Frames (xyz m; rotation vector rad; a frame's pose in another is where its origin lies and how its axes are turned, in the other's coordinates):
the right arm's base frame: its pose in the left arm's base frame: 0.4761 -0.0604 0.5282 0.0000 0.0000 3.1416
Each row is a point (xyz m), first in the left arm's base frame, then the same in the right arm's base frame.
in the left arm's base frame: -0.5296 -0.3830 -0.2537
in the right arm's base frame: 1.0057 0.3226 -0.7819
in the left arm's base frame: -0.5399 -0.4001 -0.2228
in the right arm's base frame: 1.0160 0.3397 -0.7510
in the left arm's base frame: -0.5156 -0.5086 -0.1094
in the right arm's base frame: 0.9917 0.4482 -0.6376
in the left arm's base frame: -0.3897 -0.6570 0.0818
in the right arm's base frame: 0.8658 0.5966 -0.4464
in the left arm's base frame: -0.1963 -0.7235 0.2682
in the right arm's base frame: 0.6724 0.6631 -0.2600
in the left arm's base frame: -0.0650 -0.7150 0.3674
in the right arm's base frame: 0.5411 0.6546 -0.1608
